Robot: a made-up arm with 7 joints.
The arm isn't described. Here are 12 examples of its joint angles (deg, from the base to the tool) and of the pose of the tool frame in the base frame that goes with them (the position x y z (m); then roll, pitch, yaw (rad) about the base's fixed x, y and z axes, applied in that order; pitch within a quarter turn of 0, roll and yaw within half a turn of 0).
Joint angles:
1: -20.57 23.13 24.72 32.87 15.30 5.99 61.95
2: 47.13 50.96 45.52 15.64 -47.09 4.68 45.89
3: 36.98 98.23 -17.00 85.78 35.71 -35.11 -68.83
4: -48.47 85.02 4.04 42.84 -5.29 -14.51 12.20
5: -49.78 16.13 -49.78 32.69 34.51 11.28 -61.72
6: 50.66 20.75 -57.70 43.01 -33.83 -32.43 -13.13
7: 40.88 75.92 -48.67 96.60 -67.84 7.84 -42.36
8: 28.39 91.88 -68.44 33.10 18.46 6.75 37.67
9: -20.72 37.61 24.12 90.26 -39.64 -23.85 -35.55
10: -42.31 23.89 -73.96 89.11 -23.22 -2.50 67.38
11: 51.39 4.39 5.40 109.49 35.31 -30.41 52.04
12: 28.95 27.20 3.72 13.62 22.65 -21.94 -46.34
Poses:
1: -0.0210 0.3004 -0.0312 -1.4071 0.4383 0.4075
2: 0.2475 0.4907 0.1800 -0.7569 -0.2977 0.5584
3: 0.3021 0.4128 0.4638 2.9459 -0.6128 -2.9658
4: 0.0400 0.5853 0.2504 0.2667 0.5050 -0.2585
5: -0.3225 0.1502 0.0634 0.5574 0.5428 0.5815
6: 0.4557 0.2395 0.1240 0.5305 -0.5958 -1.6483
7: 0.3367 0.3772 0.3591 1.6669 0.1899 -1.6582
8: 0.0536 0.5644 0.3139 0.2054 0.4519 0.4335
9: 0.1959 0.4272 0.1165 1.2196 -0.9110 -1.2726
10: -0.1874 0.0911 0.0736 -1.9006 -0.4217 -1.7966
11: 0.3524 0.1088 0.4743 1.7061 -0.5367 2.7584
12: 0.3008 0.3121 -0.0082 -0.9469 -0.7631 1.7314
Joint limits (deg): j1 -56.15..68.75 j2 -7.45..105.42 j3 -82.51..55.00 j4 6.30..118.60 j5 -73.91..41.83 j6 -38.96..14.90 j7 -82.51..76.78
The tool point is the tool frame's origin. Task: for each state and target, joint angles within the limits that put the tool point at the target. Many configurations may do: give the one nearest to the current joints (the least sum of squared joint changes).
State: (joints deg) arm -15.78 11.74 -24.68 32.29 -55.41 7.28 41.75
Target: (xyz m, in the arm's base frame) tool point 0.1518 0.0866 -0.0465
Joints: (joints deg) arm 1.54 -4.28 -27.54 49.75 -53.94 13.22 44.14
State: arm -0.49 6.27 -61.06 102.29 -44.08 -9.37 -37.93
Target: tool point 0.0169 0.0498 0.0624
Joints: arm -18.50 31.63 -70.81 114.48 -39.80 -2.18 -35.26
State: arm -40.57 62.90 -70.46 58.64 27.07 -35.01 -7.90
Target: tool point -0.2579 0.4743 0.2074
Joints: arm -51.97 65.68 -75.81 45.68 23.01 -38.60 -8.43
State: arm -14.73 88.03 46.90 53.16 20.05 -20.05 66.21
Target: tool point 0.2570 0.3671 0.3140
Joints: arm -27.60 84.19 33.02 97.01 37.50 -9.59 63.44
